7 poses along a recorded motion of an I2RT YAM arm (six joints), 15 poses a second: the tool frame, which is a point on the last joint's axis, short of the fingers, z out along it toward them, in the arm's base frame.
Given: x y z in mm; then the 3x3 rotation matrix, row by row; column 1 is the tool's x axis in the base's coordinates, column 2 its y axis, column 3 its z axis. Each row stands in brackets.
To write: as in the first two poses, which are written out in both.
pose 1, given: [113.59, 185.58, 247.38], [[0.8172, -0.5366, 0.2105], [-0.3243, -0.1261, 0.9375], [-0.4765, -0.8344, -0.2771]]
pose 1, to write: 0.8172, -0.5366, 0.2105, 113.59; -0.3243, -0.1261, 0.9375, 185.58; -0.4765, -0.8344, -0.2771, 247.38; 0, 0, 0, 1
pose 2, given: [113.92, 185.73, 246.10], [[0.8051, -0.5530, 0.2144], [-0.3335, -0.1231, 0.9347], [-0.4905, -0.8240, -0.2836]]
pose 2, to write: 0.8051, -0.5530, 0.2144, 113.92; -0.3335, -0.1231, 0.9347, 185.73; -0.4905, -0.8240, -0.2836, 246.10; 0, 0, 0, 1
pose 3, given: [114.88, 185.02, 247.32], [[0.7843, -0.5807, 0.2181], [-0.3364, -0.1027, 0.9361], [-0.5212, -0.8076, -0.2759]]
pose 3, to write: 0.7843, -0.5807, 0.2181, 114.88; -0.3364, -0.1027, 0.9361, 185.02; -0.5212, -0.8076, -0.2759, 247.32; 0, 0, 0, 1
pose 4, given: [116.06, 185.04, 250.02], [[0.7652, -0.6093, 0.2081], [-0.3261, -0.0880, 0.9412], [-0.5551, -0.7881, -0.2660]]
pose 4, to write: 0.7652, -0.6093, 0.2081, 116.06; -0.3261, -0.0880, 0.9412, 185.04; -0.5551, -0.7881, -0.2660, 250.02; 0, 0, 0, 1
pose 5, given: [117.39, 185.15, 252.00], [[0.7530, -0.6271, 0.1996], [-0.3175, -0.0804, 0.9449], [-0.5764, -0.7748, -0.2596]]
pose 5, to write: 0.7530, -0.6271, 0.1996, 117.39; -0.3175, -0.0804, 0.9449, 185.15; -0.5764, -0.7748, -0.2596, 252.00; 0, 0, 0, 1
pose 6, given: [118.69, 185.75, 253.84], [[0.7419, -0.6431, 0.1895], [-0.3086, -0.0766, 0.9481], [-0.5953, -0.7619, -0.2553]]
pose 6, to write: 0.7419, -0.6431, 0.1895, 118.69; -0.3086, -0.0766, 0.9481, 185.75; -0.5953, -0.7619, -0.2553, 253.84; 0, 0, 0, 1
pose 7, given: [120.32, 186.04, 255.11], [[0.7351, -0.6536, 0.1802], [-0.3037, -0.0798, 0.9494], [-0.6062, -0.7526, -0.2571]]
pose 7, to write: 0.7351, -0.6536, 0.1802, 120.32; -0.3037, -0.0798, 0.9494, 186.04; -0.6062, -0.7526, -0.2571, 255.11; 0, 0, 0, 1
